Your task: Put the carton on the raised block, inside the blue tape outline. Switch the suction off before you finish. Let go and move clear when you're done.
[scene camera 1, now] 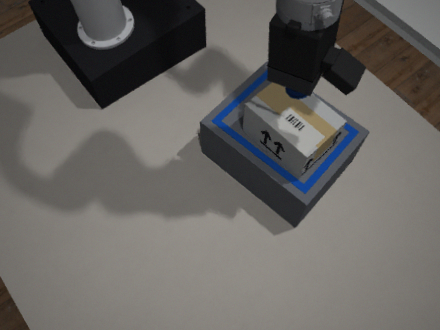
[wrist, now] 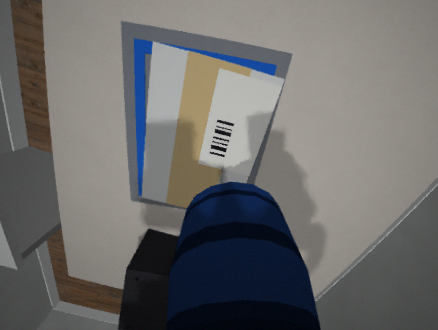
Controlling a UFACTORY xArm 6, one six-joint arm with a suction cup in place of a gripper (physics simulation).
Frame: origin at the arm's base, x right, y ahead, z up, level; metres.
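Seen in the pictures: hand, its tool point: (wrist: 232,221); arm's base, origin of its link: (scene camera 1: 106,27).
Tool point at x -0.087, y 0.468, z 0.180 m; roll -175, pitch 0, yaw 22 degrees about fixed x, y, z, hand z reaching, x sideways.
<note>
Offsets run from my tool point to a thing's top centre. Level surfaces: height alone.
The white carton @(dx -0.023, dy -0.007, dz -0.089 m) (scene camera 1: 295,132) (wrist: 200,100) with tan tape and a barcode label rests upright on the grey raised block @(dx -0.036, dy -0.029, dz -0.172 m) (scene camera 1: 250,172) (wrist: 210,45). Its base looks inside the blue tape outline (scene camera 1: 260,153) (wrist: 140,100) in the scene view, turned slightly against it. In the wrist view its top hides parts of the tape. My suction cup (scene camera 1: 296,93) (wrist: 232,192) is above the carton, apart from it and holding nothing. The dark tool body hides the block's far corner in the scene view.
The arm's black base block (scene camera 1: 150,60) (wrist: 145,280) stands left of the raised block in the scene view. The pale table top @(dz -0.293 m) (scene camera 1: 150,260) (wrist: 350,90) lies around both. A grey box-like shape (wrist: 30,195) stands beyond the table at the wrist view's left.
</note>
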